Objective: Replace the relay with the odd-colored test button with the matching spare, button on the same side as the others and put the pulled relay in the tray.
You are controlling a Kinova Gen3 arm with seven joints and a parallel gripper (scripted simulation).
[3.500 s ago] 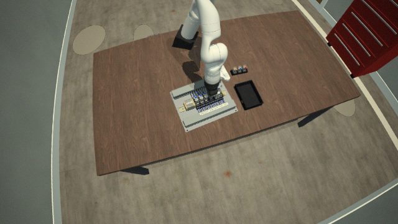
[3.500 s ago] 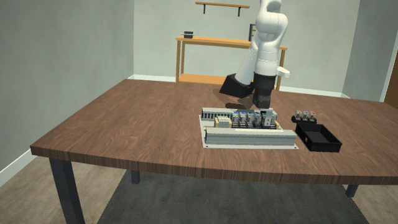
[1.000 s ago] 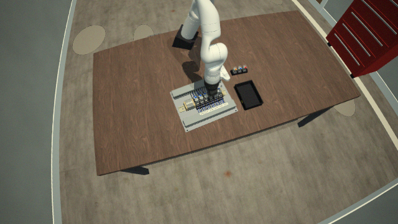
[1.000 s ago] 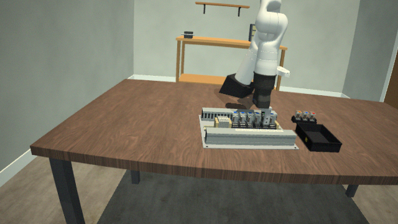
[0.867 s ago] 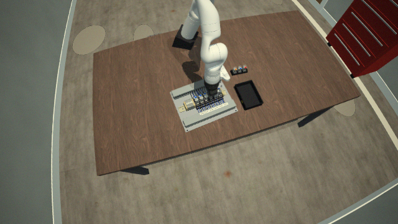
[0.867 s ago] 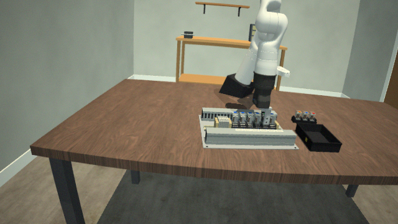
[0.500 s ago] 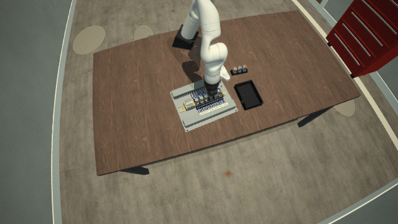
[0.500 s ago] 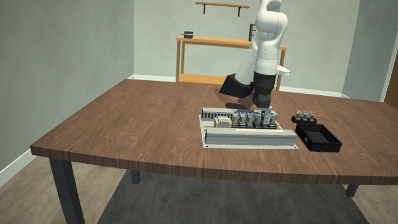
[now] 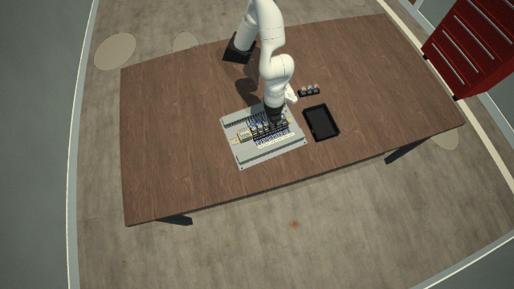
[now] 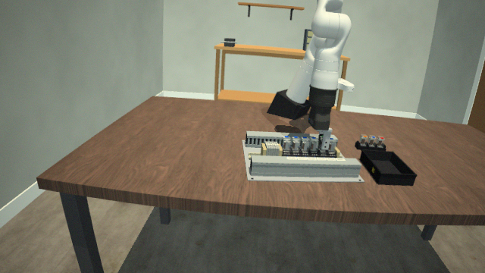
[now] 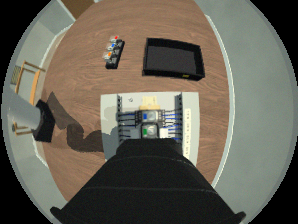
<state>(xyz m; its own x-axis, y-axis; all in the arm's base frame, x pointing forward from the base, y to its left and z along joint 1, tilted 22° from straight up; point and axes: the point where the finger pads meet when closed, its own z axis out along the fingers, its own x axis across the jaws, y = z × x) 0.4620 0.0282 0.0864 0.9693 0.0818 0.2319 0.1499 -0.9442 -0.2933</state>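
The black tray is 20 cm to the left of my hand, 4 cm below it and 4 cm ahead of it. From my hand the other things lie so: grey relay (1 cm below); black stand (20 cm to the left, 14 cm behind, 5 cm below).
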